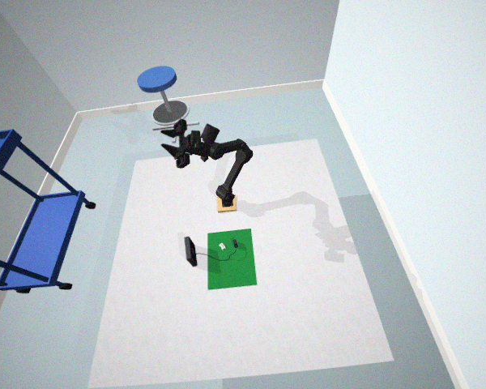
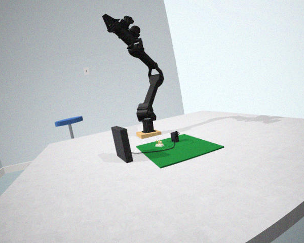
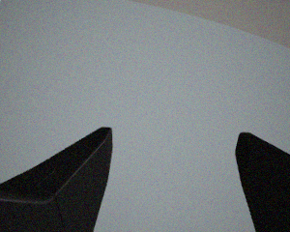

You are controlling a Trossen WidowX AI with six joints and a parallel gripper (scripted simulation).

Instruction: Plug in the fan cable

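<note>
My gripper tip is now 18 cm short of the black plug, 18 cm to the right of it and 63 cm above it. Round my gripper tip: black fan (20 cm ahead, 4 cm to the right, 59 cm below); then white four-pin fan header (18 cm ahead, 10 cm to the left, 65 cm below); then green board (24 cm ahead, 14 cm to the left, 66 cm below).
</note>
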